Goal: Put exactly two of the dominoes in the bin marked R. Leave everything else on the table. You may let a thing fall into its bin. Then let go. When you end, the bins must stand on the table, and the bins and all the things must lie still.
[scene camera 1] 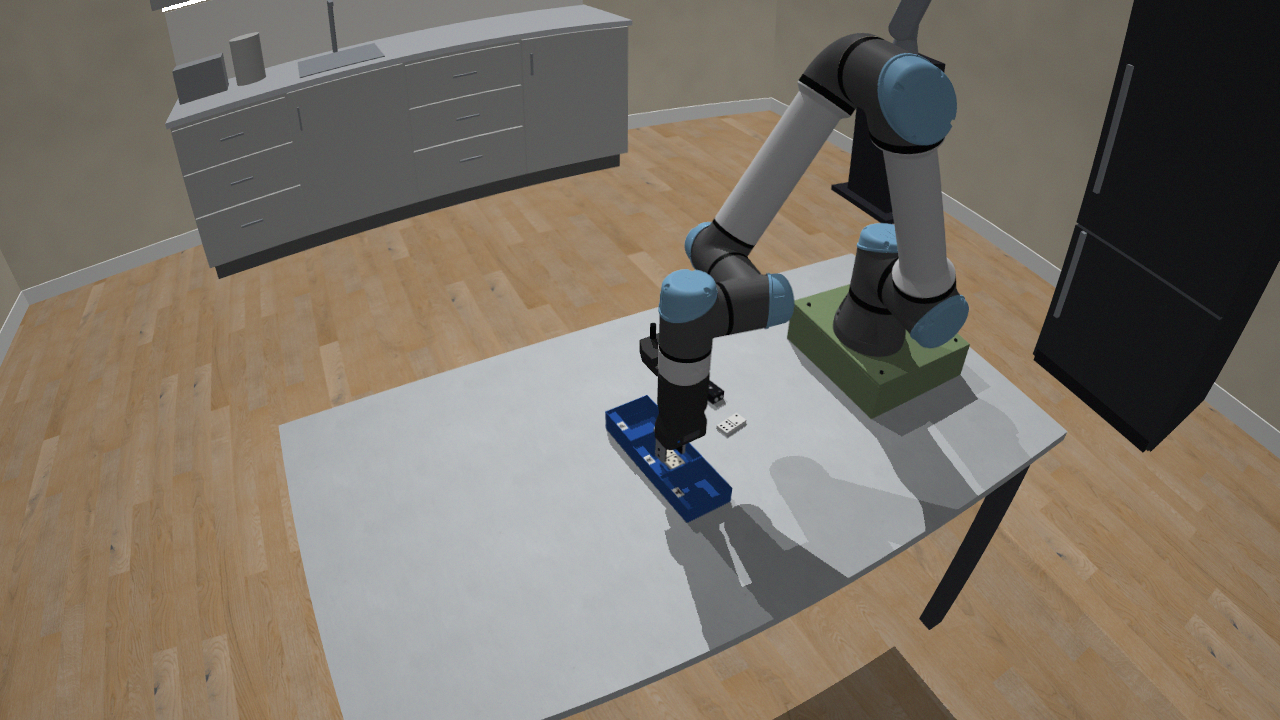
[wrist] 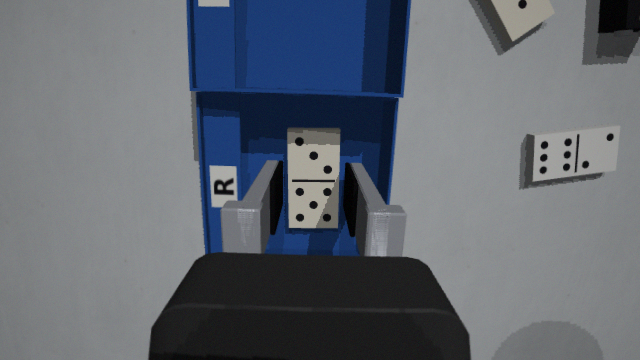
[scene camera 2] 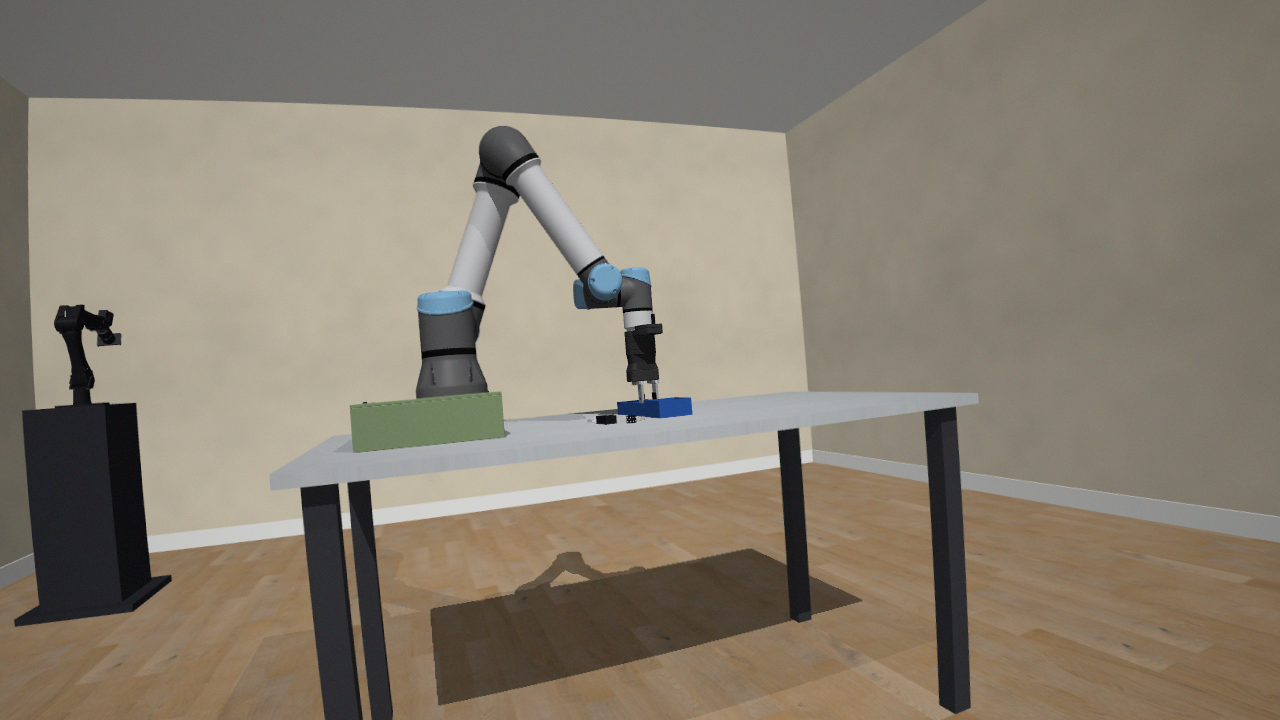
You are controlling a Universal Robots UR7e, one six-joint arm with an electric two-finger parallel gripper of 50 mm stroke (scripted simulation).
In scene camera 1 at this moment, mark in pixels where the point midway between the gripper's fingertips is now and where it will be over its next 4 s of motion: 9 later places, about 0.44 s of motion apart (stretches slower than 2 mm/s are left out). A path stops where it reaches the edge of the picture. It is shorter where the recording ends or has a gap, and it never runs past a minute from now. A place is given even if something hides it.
My gripper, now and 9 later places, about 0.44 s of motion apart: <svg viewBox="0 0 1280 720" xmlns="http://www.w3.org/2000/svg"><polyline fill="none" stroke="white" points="670,454 670,447 670,439 673,427 681,392 683,376 683,379 683,380 683,394 681,404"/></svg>
